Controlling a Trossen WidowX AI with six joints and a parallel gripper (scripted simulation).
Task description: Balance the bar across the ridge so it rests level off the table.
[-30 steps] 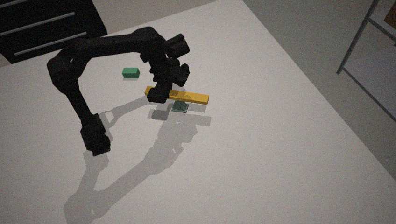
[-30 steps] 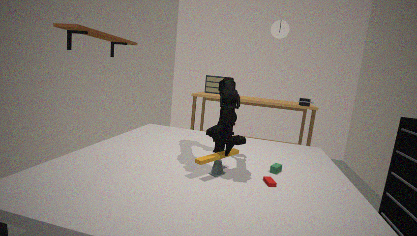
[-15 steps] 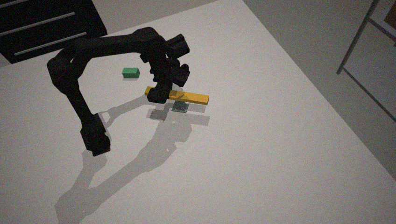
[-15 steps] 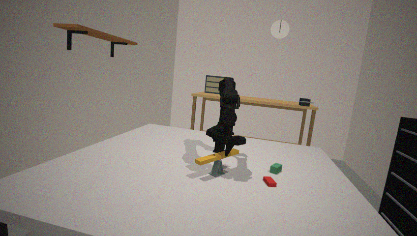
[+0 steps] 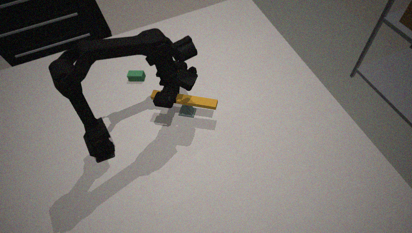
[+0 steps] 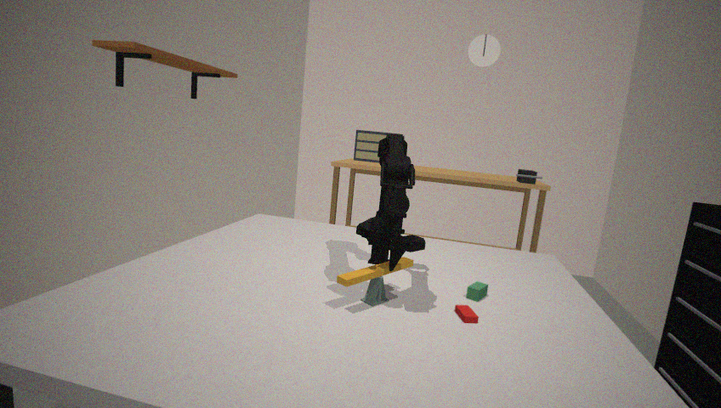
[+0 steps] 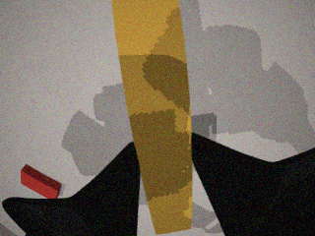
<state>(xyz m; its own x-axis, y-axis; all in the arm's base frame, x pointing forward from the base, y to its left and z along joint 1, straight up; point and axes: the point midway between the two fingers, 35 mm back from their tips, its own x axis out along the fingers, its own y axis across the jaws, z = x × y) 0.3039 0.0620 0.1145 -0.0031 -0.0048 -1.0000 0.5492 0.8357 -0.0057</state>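
The yellow bar is 20 mm ahead of my gripper tip and 20 mm to the right of it. Round my gripper tip: red block: 30 mm ahead, 210 mm to the left, 70 mm below; then green block: 120 mm behind, 240 mm to the left, 60 mm below.
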